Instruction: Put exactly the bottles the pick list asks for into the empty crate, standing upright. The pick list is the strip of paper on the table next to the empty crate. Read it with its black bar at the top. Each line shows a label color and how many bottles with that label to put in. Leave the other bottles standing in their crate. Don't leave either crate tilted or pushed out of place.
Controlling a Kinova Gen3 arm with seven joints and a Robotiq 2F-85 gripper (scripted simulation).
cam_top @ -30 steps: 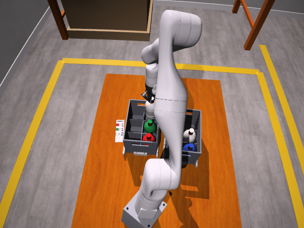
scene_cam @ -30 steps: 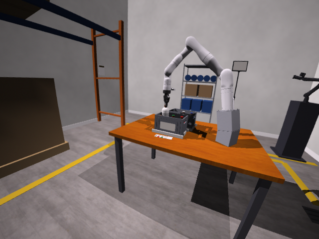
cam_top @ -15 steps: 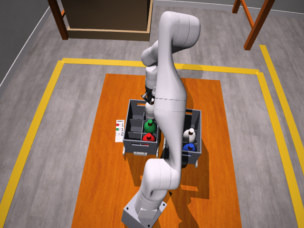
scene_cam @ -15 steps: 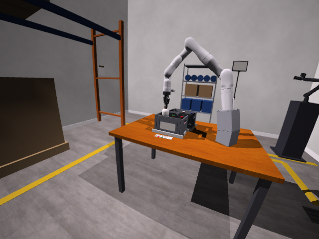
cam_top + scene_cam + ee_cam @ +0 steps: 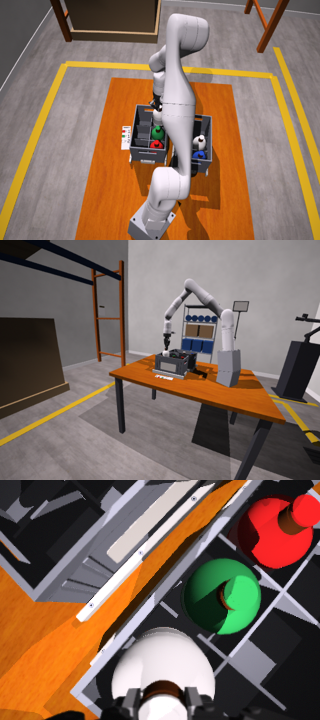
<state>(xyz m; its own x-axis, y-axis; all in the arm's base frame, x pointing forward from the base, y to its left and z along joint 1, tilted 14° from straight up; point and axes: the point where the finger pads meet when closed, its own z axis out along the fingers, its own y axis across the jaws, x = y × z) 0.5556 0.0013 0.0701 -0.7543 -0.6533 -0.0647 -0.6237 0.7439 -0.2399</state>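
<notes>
Now: hand 15 cm above the green bottle, 9 cm past it and 1 cm to the right of it. From my hand the other things lie so: pick list (23 cm below, 20 cm to the left, 7 cm behind); blue bottle (23 cm behind, 22 cm to the right, 15 cm below); red bottle (17 cm behind, 15 cm below, 1 cm to the left).
</notes>
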